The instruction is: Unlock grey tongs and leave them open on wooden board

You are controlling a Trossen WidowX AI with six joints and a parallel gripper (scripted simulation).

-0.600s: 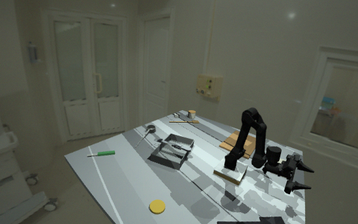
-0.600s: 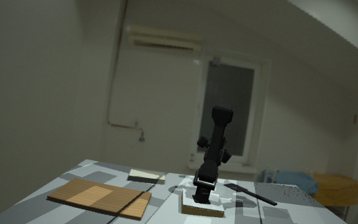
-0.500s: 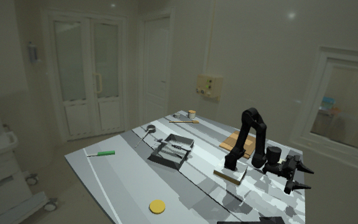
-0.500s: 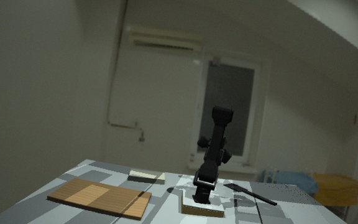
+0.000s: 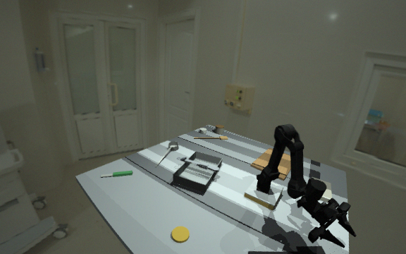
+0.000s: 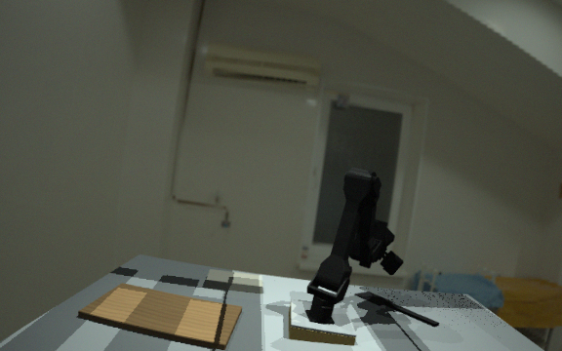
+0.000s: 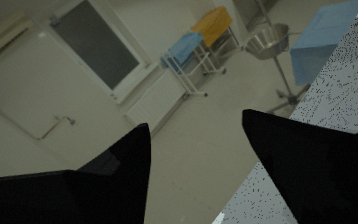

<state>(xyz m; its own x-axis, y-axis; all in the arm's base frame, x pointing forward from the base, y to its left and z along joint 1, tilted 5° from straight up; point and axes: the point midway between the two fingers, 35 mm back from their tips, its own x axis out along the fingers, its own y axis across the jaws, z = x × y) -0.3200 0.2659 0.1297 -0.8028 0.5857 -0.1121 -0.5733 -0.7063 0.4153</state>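
Right now the roasting tin is 73 cm ahead of my gripper tip, 26 cm to the right of it and 13 cm below it. The rest, counted from my gripper tip: yellow disc 57 cm ahead, 15 cm to the left, 15 cm below; black spatula 16 cm below, 14 cm ahead, 1 cm to the left; pale block 50 cm to the right, 15 cm below, 2 cm ahead.
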